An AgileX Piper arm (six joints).
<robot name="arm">
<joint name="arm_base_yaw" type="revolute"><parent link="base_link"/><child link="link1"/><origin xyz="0 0 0.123" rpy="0 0 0"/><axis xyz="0 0 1"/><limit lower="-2.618" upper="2.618"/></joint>
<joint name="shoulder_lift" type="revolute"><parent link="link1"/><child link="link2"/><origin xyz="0 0 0" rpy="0 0 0"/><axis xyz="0 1 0"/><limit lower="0" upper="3.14"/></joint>
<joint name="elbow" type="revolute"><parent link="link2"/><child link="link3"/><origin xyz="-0.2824 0 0.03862" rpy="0 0 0"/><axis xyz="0 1 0"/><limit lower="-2.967" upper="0"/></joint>
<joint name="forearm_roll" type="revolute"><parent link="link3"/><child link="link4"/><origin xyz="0.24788 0 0.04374" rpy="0 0 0"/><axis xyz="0.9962 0 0.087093"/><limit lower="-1.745" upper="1.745"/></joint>
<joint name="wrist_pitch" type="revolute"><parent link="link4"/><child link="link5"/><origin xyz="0 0 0" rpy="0 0 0"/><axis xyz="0 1 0"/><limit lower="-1.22" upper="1.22"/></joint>
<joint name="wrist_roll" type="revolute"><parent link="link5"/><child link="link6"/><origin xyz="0.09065 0 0.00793" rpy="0 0 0"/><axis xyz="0.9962 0 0.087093"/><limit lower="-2.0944" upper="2.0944"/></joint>
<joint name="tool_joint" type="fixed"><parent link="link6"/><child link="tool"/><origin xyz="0 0 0" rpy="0 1.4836 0"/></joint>
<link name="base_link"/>
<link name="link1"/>
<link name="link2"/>
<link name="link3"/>
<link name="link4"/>
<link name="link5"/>
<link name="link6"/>
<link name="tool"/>
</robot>
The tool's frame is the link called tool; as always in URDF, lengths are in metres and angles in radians.
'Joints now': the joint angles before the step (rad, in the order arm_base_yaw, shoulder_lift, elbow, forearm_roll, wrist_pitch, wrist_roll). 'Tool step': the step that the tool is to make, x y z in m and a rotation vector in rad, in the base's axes. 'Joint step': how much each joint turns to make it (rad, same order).
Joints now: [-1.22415, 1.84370, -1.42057, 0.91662, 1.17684, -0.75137]
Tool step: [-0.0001, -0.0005, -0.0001, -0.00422, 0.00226, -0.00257]
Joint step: [-0.00002, 0.00018, -0.00061, -0.00251, -0.00452, -0.00002]
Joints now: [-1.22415, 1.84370, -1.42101, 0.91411, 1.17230, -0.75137]
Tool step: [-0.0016, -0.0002, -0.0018, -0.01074, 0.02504, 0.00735]
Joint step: [-0.00010, 0.00014, -0.00004, -0.02808, -0.00256, -0.00015]
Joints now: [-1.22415, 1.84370, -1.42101, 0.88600, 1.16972, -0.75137]
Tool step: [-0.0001, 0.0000, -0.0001, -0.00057, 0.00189, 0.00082]
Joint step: [0.00004, 0.00006, -0.00021, -0.00218, 0.00023, 0.00016]
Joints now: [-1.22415, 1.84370, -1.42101, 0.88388, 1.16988, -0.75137]
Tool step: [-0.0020, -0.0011, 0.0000, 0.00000, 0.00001, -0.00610]
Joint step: [-0.00603, -0.00011, 0.00016, 0.00001, -0.00008, 0.00001]
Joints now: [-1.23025, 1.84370, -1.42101, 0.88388, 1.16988, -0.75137]
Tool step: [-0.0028, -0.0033, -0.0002, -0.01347, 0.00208, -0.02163]
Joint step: [-0.00831, 0.00017, -0.00029, -0.00172, -0.01891, 0.00013]
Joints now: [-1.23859, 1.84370, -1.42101, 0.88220, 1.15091, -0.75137]
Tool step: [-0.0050, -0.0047, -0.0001, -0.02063, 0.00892, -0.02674]
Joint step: [-0.01344, -0.00009, -0.00211, -0.00987, -0.02272, 0.00004]
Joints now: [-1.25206, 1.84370, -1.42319, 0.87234, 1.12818, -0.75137]
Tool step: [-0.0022, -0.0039, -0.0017, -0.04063, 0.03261, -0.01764]
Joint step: [-0.00043, 0.00009, -0.00172, -0.03562, -0.04058, -0.00014]
